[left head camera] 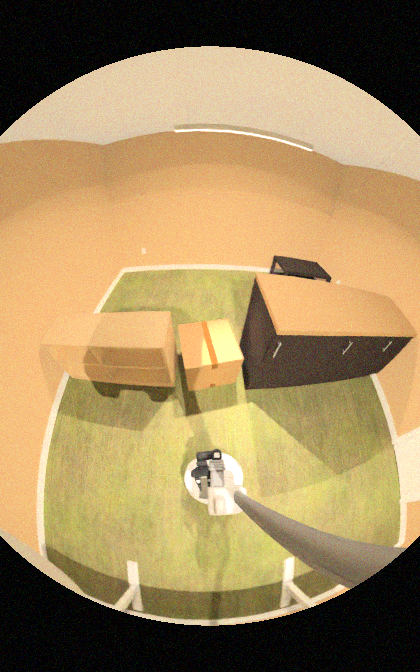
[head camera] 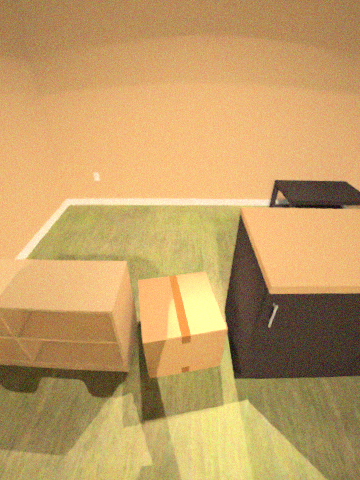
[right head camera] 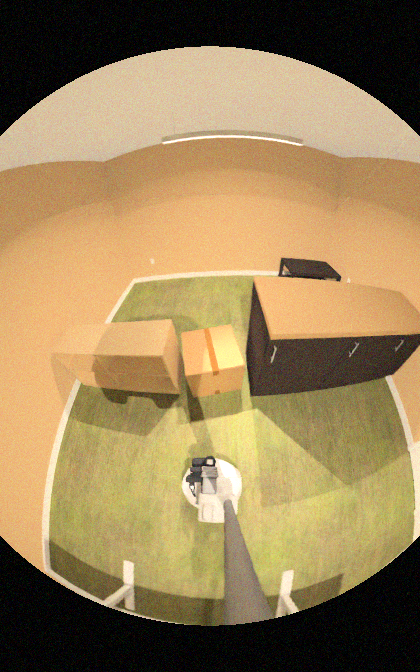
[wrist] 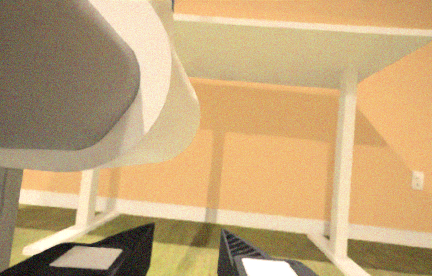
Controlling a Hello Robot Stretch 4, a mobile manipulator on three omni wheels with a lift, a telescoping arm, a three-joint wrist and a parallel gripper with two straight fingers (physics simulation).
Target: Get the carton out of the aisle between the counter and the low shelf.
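Frame: origin at the robot's base, x ahead, y left, z up, level; metres.
Seen in the pictures: gripper, fingertip midpoint: (wrist: 186, 246).
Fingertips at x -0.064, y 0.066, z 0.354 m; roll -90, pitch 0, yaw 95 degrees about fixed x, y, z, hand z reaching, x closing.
Observation:
A point is followed by its place in that frame.
The carton (head camera: 182, 320) @(y 0.001, x 0.919, z 0.379 m) (left head camera: 210, 352) (right head camera: 213, 357), a tan box with an orange tape strip, stands on the floor in the aisle. The low shelf (head camera: 65, 285) @(y 0.629, x 0.977, z 0.583 m) (left head camera: 132, 330) (right head camera: 135, 339), of pale wood, is on its left with a narrow gap. The counter (head camera: 310, 250) @(y -0.554, x 0.914, z 0.883 m) (left head camera: 330, 312) (right head camera: 330, 310), with a tan top and dark doors, is on its right, also a narrow gap away. My gripper (wrist: 186, 246) @(y 0.065, x -0.064, z 0.354 m) is open, with nothing between its fingertips in the wrist view. It is folded over my base, well short of the carton in the head side views.
A black table (head camera: 317, 192) @(y -1.473, x 2.537, z 0.423 m) (left head camera: 302, 267) (right head camera: 310, 268) stands behind the counter by the far wall. A white-legged table (wrist: 345, 165) @(y 0.652, x -1.214, z 0.420 m) (left head camera: 133, 580) (right head camera: 129, 580) stands behind me. Green floor (head camera: 150, 235) @(y 0.371, x 2.331, z -0.028 m) lies beyond the carton, up to the wall.

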